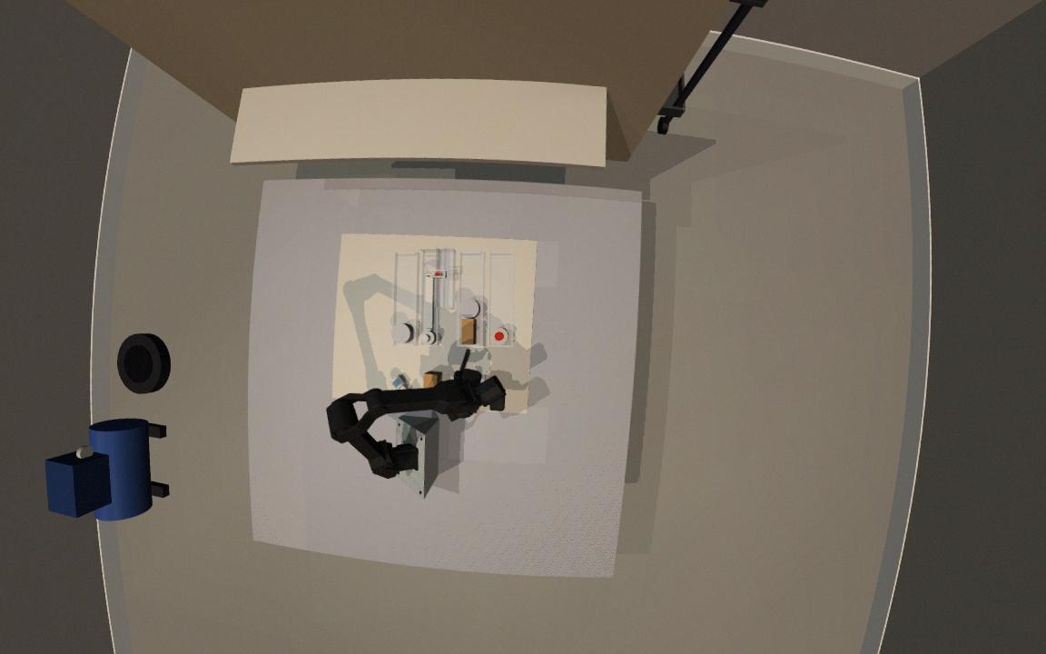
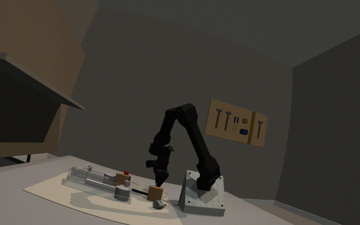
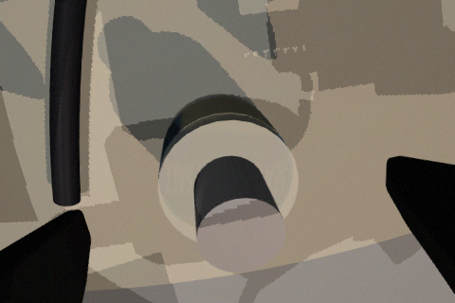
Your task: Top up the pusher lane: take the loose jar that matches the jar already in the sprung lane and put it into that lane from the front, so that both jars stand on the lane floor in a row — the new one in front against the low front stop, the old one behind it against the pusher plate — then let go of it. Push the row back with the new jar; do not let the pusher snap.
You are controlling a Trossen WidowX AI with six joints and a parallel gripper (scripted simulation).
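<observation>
The black rod is 6 cm ahead of my gripper tip, 5 cm to the left of it and 4 cm below it. Round my gripper tip: grey pusher plate (27 cm ahead, 12 cm to the left).
</observation>
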